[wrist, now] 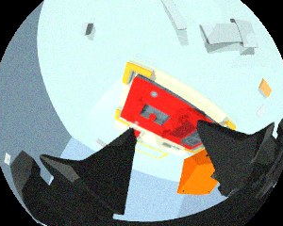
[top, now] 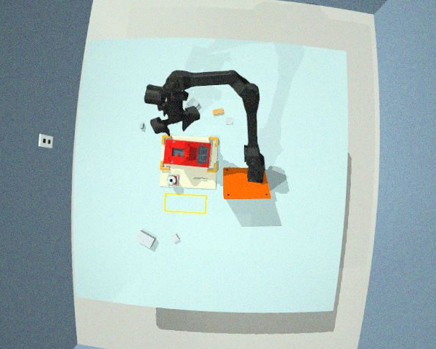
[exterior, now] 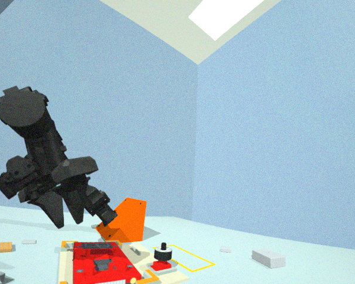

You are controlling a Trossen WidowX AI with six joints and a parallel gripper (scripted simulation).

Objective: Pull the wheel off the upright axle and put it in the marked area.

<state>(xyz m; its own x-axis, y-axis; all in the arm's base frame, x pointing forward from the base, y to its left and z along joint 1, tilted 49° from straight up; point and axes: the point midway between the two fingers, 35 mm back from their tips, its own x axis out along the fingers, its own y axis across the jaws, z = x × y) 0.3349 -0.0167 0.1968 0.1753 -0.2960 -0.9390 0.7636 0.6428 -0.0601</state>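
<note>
Right now the wheel is 1 cm ahead of my gripper tip, 20 cm to the left of it and 6 cm below it. The rest, counted from my gripper tip: black axle (1 cm ahead, 20 cm to the left, 6 cm below).
</note>
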